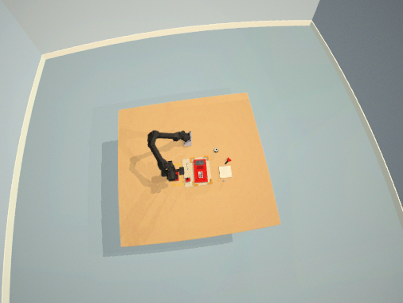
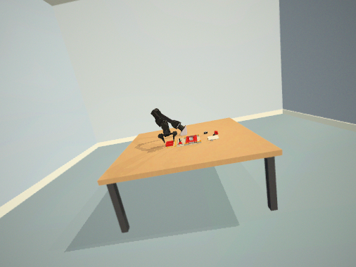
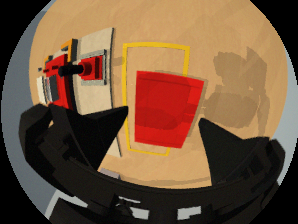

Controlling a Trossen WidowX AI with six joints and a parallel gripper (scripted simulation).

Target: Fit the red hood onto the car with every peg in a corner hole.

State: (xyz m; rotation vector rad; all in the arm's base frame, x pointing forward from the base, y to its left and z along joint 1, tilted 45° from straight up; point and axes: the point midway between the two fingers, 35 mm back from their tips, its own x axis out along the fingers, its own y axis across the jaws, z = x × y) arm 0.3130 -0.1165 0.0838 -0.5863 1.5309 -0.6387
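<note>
The red hood is 1 cm below my gripper tip. Round my gripper tip: square plate 1 cm ahead, 43 cm to the left, 2 cm below; then grey wheel 19 cm behind, 38 cm to the left, 1 cm below.
</note>
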